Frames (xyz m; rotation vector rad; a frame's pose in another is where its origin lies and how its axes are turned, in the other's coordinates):
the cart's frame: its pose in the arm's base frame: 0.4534 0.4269 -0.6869 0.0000 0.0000 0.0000
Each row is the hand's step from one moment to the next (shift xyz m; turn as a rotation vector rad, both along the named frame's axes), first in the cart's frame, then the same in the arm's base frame.
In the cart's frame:
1: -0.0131 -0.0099 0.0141 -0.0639 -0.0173 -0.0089
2: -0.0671 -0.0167 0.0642 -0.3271 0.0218 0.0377
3: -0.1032 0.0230 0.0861 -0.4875 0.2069 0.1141
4: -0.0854 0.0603 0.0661 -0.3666 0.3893 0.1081
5: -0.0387 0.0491 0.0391 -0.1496 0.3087 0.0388
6: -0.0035 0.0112 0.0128 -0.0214 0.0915 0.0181
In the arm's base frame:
1: -0.0131 -0.0099 0.0141 -0.0639 -0.0173 -0.0089
2: -0.0671 -0.0167 0.0642 -0.3271 0.0218 0.0377
3: -0.1032 0.0230 0.0861 -0.4875 0.2069 0.1141
4: -0.0854 0.0603 0.0661 -0.3666 0.3893 0.1081
5: -0.0387 0.0491 0.0391 -0.1496 0.3087 0.0388
6: -0.0035 0.0112 0.0128 -0.0214 0.0915 0.0181

